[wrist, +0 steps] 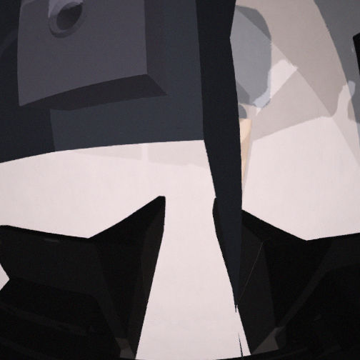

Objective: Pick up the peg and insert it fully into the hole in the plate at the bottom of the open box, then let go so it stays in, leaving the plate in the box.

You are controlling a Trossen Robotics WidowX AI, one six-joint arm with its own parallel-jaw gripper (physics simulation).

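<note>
The peg (245, 137) shows as a narrow tan strip just right of the dark box wall, above the right finger; the rest of it is hidden behind the wall. The open box (219, 100) is dark blue-grey and fills the upper left, its wall running down in front of part of the right finger. The plate (95, 60) is a grey block inside the box, with its round hole (69, 17) near the top edge of the view. My gripper (189, 203) is open, with nothing between its fingers, its tips left of and below the peg strip.
The pale table top (295, 185) shows beyond and between the fingers. Grey and beige shadows lie across it at the upper right. The box wall stands between the left finger and the visible peg strip. A dark shape cuts in at the right edge.
</note>
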